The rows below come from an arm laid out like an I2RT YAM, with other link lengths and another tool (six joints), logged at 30 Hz.
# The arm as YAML. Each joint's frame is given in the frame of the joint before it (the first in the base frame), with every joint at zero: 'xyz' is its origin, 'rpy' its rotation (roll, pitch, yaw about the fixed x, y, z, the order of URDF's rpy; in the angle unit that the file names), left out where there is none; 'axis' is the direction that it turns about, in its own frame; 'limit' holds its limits. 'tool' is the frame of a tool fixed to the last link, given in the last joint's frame.
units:
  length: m
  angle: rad
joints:
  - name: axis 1
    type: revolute
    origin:
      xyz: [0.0, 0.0, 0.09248]
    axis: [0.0, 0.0, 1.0]
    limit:
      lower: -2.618
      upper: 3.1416
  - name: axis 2
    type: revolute
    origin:
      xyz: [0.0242, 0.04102, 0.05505]
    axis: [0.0, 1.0, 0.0]
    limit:
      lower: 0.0
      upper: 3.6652
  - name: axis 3
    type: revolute
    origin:
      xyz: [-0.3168, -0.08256, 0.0]
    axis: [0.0, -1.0, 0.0]
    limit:
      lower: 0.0
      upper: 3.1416
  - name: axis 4
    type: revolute
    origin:
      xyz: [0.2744, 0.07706, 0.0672]
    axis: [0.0, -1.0, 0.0]
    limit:
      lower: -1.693
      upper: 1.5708
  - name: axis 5
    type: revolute
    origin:
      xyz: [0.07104, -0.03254, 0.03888]
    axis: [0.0, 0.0, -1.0]
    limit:
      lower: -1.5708
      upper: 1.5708
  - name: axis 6
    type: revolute
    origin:
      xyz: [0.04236, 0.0, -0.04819]
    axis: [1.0, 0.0, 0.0]
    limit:
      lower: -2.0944
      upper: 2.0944
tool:
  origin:
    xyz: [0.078, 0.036, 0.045]
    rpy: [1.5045, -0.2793, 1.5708]
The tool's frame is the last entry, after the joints.
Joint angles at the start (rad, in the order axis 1, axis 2, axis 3, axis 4, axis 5, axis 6): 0.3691, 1.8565, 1.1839, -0.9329, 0.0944, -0.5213
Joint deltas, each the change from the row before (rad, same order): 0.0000, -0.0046, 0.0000, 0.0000, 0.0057, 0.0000; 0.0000, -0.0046, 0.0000, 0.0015, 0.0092, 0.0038; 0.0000, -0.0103, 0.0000, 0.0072, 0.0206, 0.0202; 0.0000, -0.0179, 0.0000, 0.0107, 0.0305, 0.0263; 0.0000, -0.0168, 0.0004, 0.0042, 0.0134, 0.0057; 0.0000, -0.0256, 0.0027, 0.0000, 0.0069, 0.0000; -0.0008, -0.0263, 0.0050, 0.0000, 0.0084, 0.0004; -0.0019, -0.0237, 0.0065, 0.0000, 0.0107, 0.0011; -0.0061, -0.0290, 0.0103, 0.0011, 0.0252, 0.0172
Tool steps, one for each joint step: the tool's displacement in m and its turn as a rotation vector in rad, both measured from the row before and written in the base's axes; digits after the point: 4 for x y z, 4 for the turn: 0.0003, -0.0007, 0.0014, -0.0037, -0.0063, 0.0002; 0.0009, -0.0010, 0.0013, -0.0063, -0.0094, -0.0035; 0.0035, -0.0019, 0.0029, -0.0123, -0.0261, -0.0197; 0.0049, -0.0029, 0.0056, -0.0166, -0.0411, -0.0263; 0.0018, -0.0013, 0.0058, -0.0043, -0.0256, -0.0061; 0.0008, -0.0006, 0.0098, 0.0038, -0.0289, -0.0004; 0.0014, -0.0010, 0.0107, 0.0035, -0.0323, -0.0019; 0.0019, -0.0015, 0.0103, 0.0011, -0.0322, -0.0042; 0.0048, -0.0046, 0.0134, -0.0052, -0.0491, -0.0266
